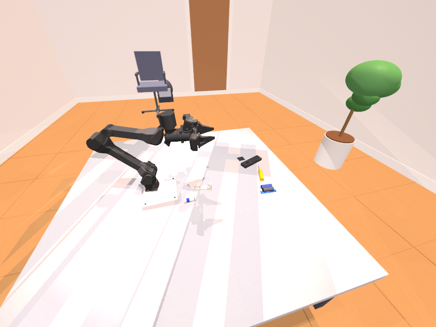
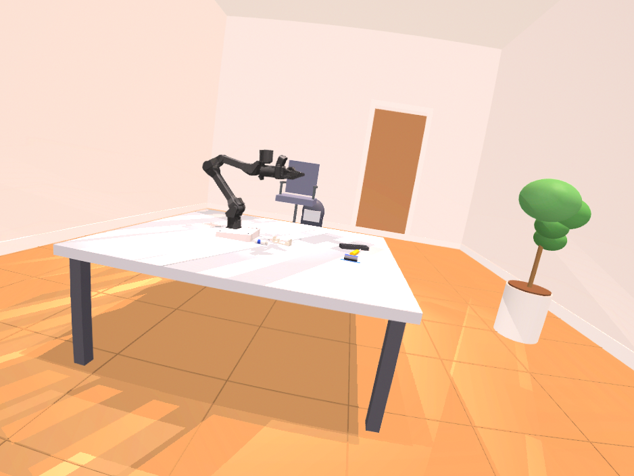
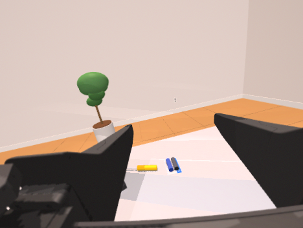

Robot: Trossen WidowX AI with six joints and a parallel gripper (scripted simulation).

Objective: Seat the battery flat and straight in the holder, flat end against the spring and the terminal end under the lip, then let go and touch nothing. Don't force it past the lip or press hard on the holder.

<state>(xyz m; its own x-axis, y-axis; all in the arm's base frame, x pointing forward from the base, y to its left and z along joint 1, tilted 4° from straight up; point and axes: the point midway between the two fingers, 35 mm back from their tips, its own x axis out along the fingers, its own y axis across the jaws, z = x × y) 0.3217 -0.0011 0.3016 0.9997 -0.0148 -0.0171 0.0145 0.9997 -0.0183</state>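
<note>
Now: the battery 130 mm behind my gripper tip, 70 mm to the right of it and 340 mm below it. From my gripper tip the other things lie so: small black square 210 mm ahead, 300 mm to the left, 350 mm below; yellow-handled screwdriver 300 mm ahead, 140 mm to the left, 340 mm below.
</note>
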